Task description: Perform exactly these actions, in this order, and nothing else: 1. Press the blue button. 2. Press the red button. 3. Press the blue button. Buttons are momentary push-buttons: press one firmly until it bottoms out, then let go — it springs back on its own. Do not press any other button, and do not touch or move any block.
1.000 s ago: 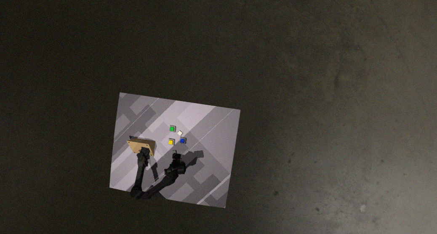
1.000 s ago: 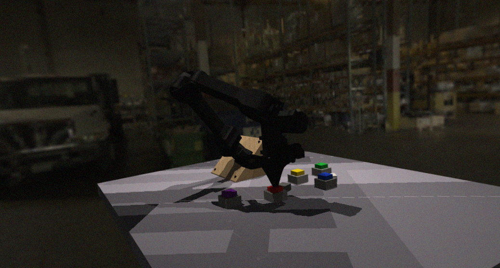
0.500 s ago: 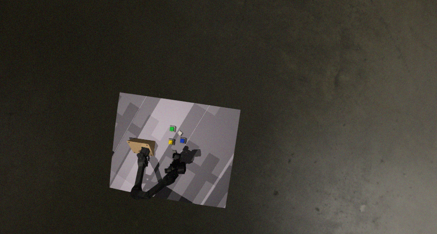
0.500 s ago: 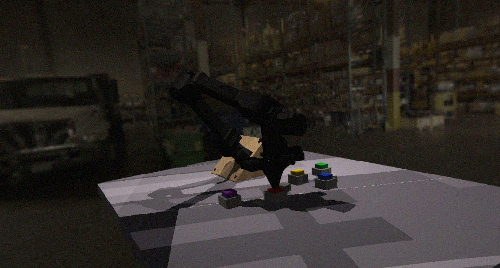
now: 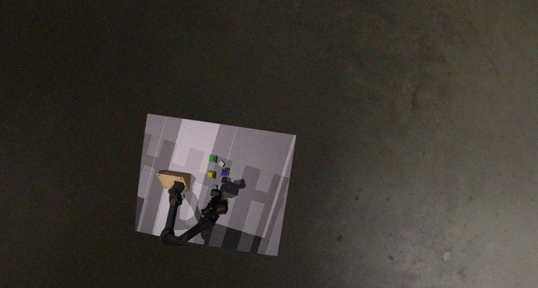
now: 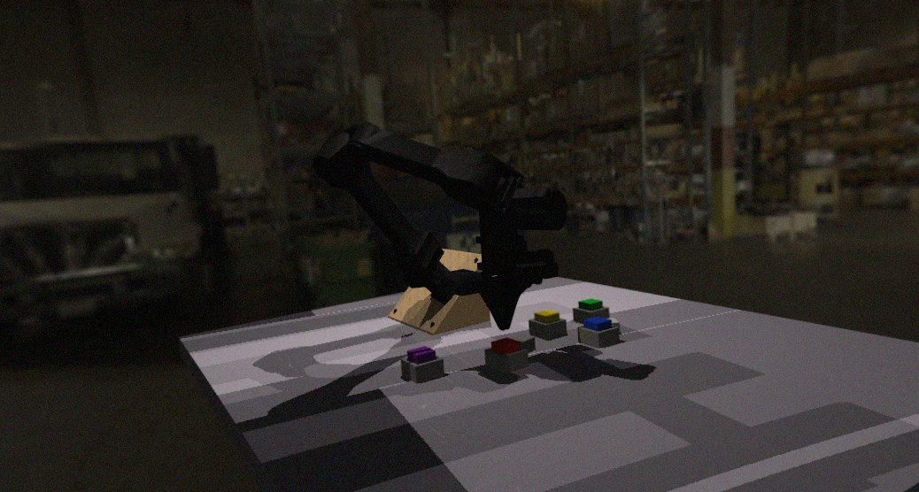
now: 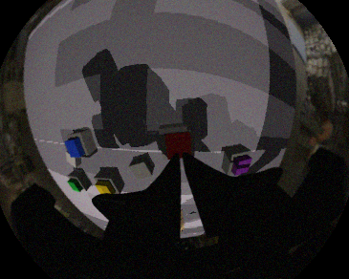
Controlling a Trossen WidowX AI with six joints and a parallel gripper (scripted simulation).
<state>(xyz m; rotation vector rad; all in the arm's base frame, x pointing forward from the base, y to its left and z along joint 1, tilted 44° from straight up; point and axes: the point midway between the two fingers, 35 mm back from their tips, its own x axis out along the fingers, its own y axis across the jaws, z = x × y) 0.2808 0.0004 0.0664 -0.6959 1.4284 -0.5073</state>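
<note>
The red button lies 3 cm below my gripper tip. Round my gripper tip: yellow button: 10 cm behind, 15 cm to the left, 3 cm below; then purple button: 5 cm behind, 12 cm to the right, 3 cm below; then grey block: 5 cm behind, 6 cm to the left, 5 cm below.
</note>
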